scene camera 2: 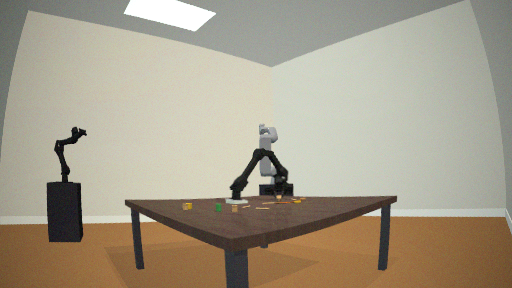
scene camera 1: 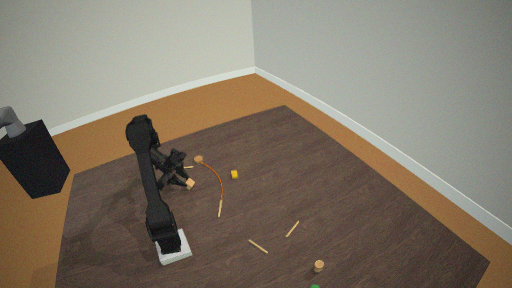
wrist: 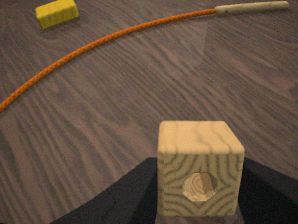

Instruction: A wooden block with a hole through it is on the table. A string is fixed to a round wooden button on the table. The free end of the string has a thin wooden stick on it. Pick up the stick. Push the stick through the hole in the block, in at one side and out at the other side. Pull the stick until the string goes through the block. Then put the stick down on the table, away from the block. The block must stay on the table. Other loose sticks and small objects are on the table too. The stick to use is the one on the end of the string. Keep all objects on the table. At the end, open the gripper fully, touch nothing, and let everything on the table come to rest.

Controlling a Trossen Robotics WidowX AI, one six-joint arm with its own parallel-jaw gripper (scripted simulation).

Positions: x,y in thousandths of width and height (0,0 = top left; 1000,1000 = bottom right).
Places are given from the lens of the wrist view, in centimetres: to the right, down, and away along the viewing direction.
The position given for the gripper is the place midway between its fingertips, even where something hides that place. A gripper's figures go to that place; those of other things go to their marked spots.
gripper (wrist: 659,752): 2, 2, 9
wooden block (wrist: 673,730): 2, 2, 8
